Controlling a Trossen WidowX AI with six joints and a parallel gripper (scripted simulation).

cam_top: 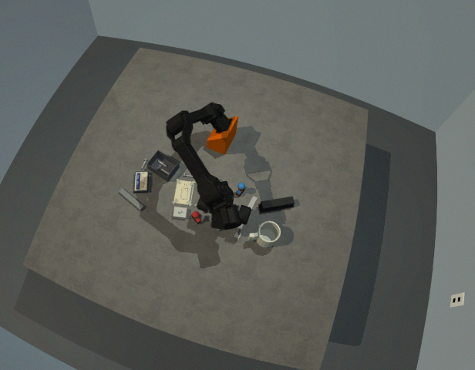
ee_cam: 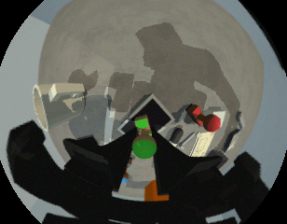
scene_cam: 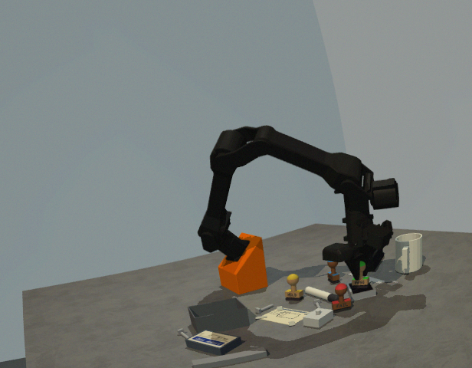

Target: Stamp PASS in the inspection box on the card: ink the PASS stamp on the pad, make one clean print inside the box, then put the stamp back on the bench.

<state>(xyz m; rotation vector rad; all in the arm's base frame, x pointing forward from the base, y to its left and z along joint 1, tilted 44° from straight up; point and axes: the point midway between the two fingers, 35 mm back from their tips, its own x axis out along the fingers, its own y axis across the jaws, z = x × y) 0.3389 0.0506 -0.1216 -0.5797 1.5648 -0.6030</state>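
Right now my gripper tip is right at the green-topped PASS stamp. Also, from my gripper tip: marker: 7 cm to the right, 5 cm behind, 3 cm below; then red stamp: 10 cm to the right, 4 cm ahead, 2 cm below; then black ink pad: 3 cm below.
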